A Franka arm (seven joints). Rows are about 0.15 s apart.
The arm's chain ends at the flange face. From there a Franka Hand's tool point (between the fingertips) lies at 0.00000 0.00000 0.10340 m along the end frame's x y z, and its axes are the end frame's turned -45 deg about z.
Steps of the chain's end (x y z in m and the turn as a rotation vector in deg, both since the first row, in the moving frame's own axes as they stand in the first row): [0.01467, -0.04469, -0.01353, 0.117, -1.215, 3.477]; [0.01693, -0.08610, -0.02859, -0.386, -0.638, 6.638]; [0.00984, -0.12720, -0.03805, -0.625, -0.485, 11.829]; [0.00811, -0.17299, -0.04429, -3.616, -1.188, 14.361]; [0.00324, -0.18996, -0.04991, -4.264, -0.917, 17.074]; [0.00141, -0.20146, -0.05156, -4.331, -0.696, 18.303]
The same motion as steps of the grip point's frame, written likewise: [0.04063, -0.02297, -0.01355, 0.942, -0.776, 3.477]; [0.07157, -0.04931, -0.02860, 0.178, -0.724, 6.638]; [0.09548, -0.08295, -0.03806, -0.099, -0.785, 11.829]; [0.12161, -0.11429, -0.04452, -1.717, -3.397, 14.361]; [0.12947, -0.12880, -0.05021, -2.367, -3.664, 17.074]; [0.13642, -0.13792, -0.05186, -2.570, -3.555, 18.303]
